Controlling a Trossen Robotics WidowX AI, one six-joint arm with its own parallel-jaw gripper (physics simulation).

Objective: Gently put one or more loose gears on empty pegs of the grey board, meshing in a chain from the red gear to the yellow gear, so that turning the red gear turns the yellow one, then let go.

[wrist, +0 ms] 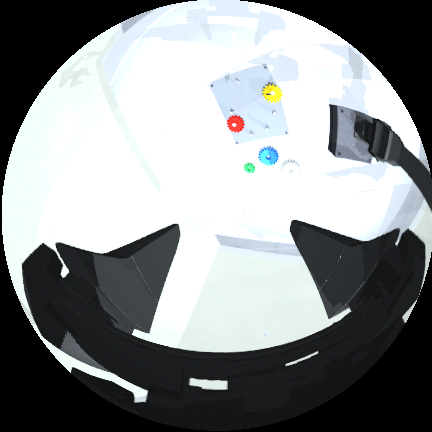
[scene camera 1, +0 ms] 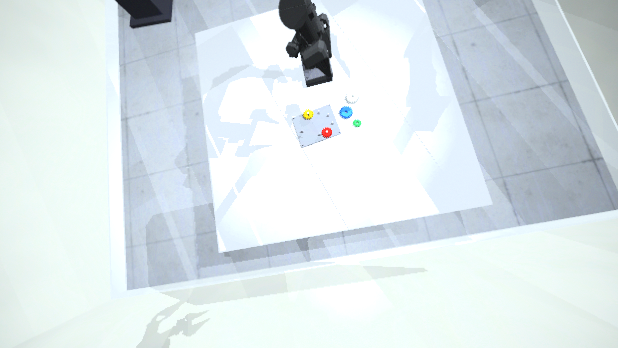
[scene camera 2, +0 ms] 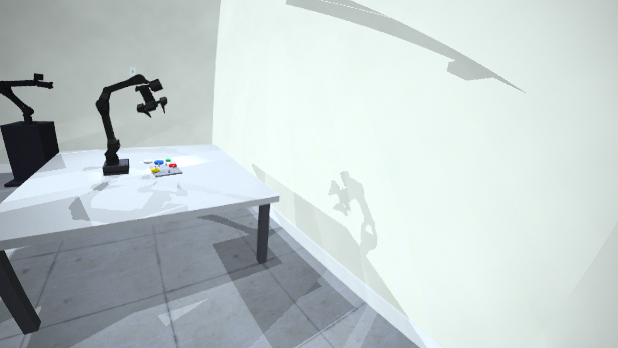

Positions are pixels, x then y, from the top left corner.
Scene:
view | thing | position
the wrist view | my gripper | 236,227
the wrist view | grey board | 246,99
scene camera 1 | my gripper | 330,66
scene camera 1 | grey board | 312,127

